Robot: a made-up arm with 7 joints. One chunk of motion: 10 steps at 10 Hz.
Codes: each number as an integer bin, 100 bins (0 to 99) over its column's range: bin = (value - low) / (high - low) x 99, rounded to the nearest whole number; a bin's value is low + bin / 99 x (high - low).
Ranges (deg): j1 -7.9..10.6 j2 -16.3..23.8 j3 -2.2..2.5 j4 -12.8..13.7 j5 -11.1..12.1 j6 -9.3..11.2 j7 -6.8..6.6
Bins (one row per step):
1: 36 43 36 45 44 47 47
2: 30 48 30 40 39 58 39
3: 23 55 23 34 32 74 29
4: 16 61 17 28 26 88 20
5: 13 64 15 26 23 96 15
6: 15 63 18 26 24 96 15
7: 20 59 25 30 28 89 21
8: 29 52 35 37 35 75 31
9: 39 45 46 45 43 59 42
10: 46 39 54 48 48 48 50
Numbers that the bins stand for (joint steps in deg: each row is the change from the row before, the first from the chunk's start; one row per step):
1: -1.173 1.117 -0.491 -0.755 -0.789 0.432 -0.438
2: -2.294 3.142 -0.776 -2.093 -1.961 2.710 -1.521
3: -3.602 5.978 -1.108 -3.699 -3.601 6.023 -2.875
4: -4.910 8.408 -1.393 -5.305 -5.007 8.922 -4.093
5: -5.471 9.623 -1.488 -5.840 -5.710 10.579 -4.770
6: -5.097 9.218 -1.345 -5.840 -5.476 10.579 -4.770
7: -4.163 7.598 -1.013 -4.770 -4.538 9.129 -3.958
8: -2.481 4.763 -0.538 -2.896 -2.898 6.230 -2.604
9: -0.612 1.927 -0.016 -0.755 -1.023 2.917 -1.115
10: 0.696 -0.503 0.364 0.048 0.148 0.639 -0.032

